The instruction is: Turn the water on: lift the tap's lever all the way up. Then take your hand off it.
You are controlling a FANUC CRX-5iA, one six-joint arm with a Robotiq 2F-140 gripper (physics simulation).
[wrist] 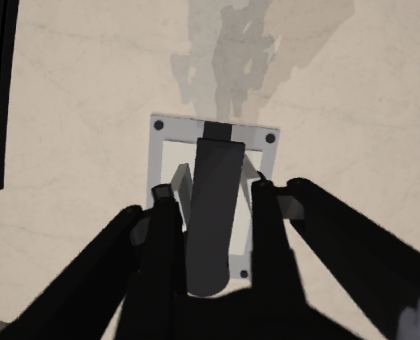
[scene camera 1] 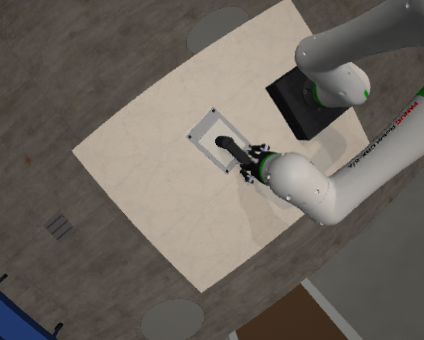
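Pixels of known places: gripper, fingertip midpoint: [wrist: 214,173] [scene camera 1: 242,158]; arm's base, link origin: [scene camera 1: 317,92].
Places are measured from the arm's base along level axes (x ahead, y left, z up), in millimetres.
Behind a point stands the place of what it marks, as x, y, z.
Observation:
The tap's dark lever [scene camera 1: 234,149] @[424, -115, 48] [wrist: 216,210] @[425, -76, 48] is a long bar over a plate. In the wrist view it runs from a flat end at the top to a rounded end at the bottom. The grey plate [scene camera 1: 200,129] @[443, -240, -100] [wrist: 156,165] @[350, -90, -100] has dark bolts at its corners and a cream panel inside. My gripper [scene camera 1: 245,161] @[423, -60, 11] [wrist: 214,173] @[423, -60, 11] is shut on the lever, with one finger pad on each side of the bar. How far the lever is raised is hard to tell from these views. The black fingers hide parts of the plate's sides.
The plate sits on a pale table top [scene camera 1: 145,190] @[786, -243, -108]. A black block [scene camera 1: 287,117] @[146, -2, -72] stands on the table under the arm's base, and the white arm [scene camera 1: 300,180] @[423, -70, 443] reaches in from the right. A floor grate [scene camera 1: 59,227] and a blue object [scene camera 1: 20,320] are at the left.

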